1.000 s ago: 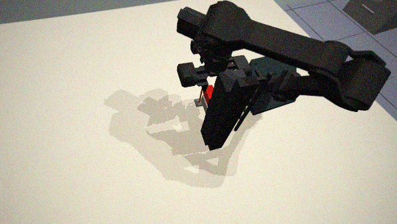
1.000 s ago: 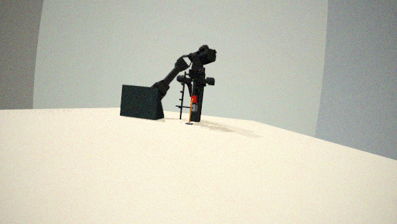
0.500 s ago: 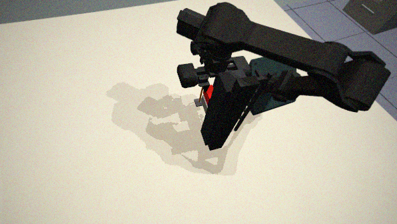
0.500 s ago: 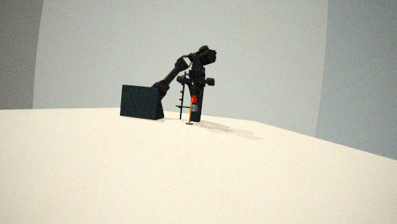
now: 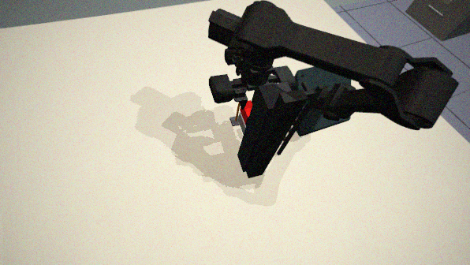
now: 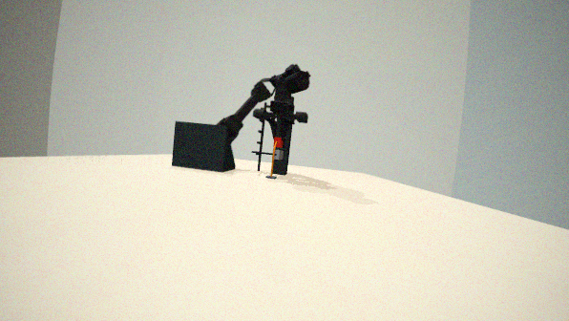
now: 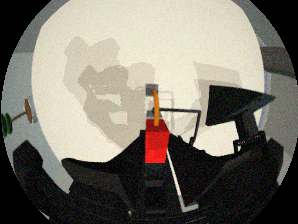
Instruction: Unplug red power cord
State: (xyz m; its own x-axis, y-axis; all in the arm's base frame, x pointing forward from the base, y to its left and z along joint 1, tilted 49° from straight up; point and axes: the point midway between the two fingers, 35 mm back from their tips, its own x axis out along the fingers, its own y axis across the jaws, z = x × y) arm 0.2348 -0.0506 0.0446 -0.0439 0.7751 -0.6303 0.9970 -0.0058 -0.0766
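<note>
My gripper tip is 30 mm to the right of the red plug. The rest, counted from my gripper tip: thin black rack (80 mm behind, 90 mm to the left, 10 mm above).
</note>
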